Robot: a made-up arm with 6 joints.
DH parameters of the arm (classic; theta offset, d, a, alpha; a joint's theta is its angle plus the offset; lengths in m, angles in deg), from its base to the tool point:
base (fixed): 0 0.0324 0 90
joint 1: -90 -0.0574 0.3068 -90
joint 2: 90 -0.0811 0.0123 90
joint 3: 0 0.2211 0.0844 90
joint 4: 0 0.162 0.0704 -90
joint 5: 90 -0.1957 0.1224 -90
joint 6: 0 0.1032 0.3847 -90
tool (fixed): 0 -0.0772 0 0
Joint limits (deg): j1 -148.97..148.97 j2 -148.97..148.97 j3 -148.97..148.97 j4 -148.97..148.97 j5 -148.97..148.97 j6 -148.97..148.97
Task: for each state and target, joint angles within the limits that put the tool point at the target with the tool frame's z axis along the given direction. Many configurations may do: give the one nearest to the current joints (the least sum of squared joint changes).
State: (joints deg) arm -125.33 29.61 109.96 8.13 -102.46 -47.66
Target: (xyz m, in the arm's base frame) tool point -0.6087 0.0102 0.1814 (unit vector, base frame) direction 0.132 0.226 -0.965
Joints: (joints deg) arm -146.91 -4.94 114.91 -33.57 -112.30 -55.03
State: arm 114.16 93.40 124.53 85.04 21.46 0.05
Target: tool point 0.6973 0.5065 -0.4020 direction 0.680 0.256 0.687
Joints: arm 72.84 81.70 148.97 123.63 -18.17 33.57
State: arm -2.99 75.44 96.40 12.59 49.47 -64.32
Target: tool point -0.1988 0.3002 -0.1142 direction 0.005 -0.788 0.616
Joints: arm 14.67 49.95 105.29 39.55 89.11 -29.83
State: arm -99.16 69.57 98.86 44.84 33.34 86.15
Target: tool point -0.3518 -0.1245 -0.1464 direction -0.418 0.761 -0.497
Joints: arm -133.72 49.48 99.48 56.53 50.73 80.98
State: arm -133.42 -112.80 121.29 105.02 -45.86 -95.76
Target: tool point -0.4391 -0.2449 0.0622 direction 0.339 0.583 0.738
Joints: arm -123.36 -131.47 113.43 144.30 -18.83 -141.49
